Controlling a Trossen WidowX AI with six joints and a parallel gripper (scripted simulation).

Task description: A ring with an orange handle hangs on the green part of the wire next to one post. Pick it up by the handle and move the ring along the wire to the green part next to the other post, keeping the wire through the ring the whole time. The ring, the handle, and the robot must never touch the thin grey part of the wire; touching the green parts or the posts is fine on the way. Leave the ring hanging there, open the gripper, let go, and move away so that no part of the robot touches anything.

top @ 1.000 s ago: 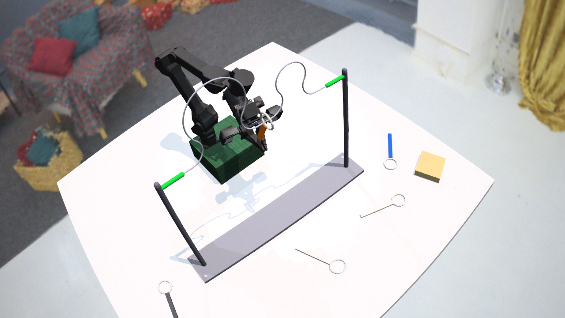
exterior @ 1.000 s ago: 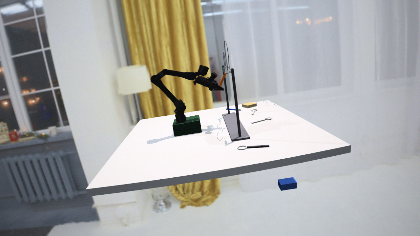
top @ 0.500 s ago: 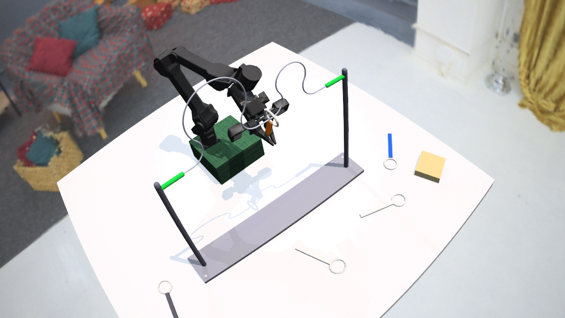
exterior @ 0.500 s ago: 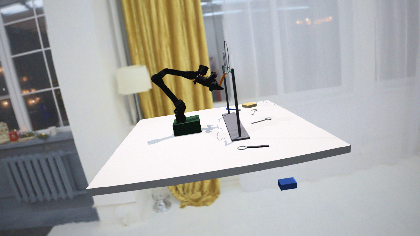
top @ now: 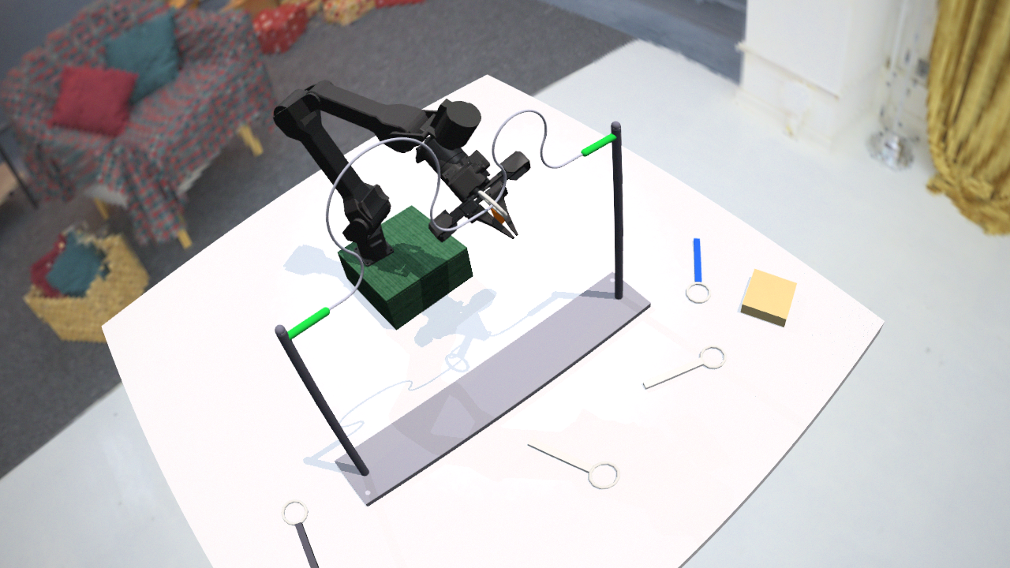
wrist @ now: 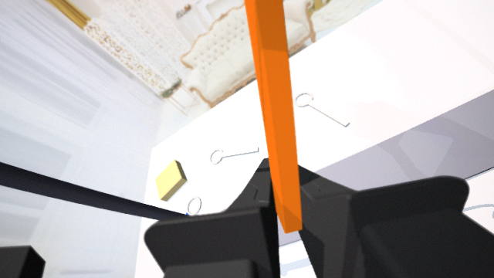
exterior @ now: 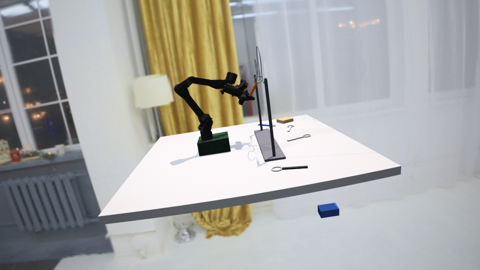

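Now: gripper tip 90 mm below the ring with orange handle, 40 mm to the left of it and 20 mm short of it. The rest, counted from my gripper tip: tan block: 420 mm to the left, 260 mm below, 240 mm ahead; then ring with blue handle: 350 mm to the left, 270 mm below, 90 mm ahead.
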